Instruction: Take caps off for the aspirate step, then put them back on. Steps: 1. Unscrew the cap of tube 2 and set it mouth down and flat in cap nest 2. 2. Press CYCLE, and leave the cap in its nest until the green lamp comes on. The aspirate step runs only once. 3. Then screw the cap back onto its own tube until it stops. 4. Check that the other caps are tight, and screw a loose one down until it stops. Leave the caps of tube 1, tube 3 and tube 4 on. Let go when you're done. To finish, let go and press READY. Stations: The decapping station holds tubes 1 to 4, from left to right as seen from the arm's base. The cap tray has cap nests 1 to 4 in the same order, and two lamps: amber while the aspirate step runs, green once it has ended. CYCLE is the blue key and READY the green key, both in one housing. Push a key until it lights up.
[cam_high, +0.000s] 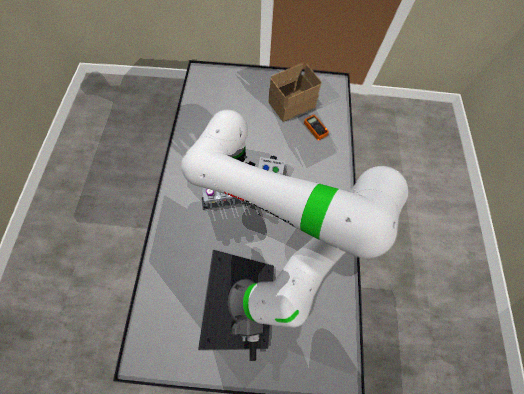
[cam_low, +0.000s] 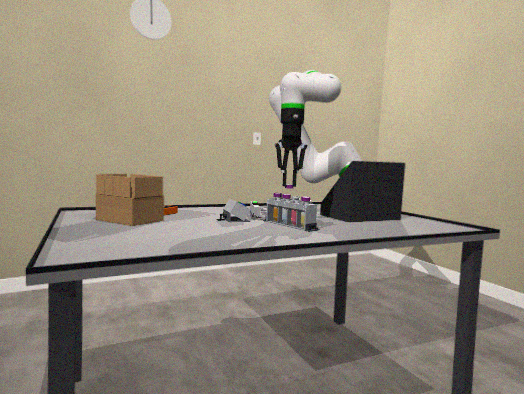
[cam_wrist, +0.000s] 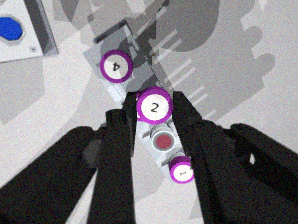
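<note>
Right now my hand is 11 cm to the right of the cap 1 and 7 cm above it. From my hand the other things lie so: cap 3: 7 cm below, 2 cm ahead, 1 cm to the left; purple cap marked 2: 3 cm below; cap 4: 7 cm below, 4 cm to the right, 3 cm ahead.
</note>
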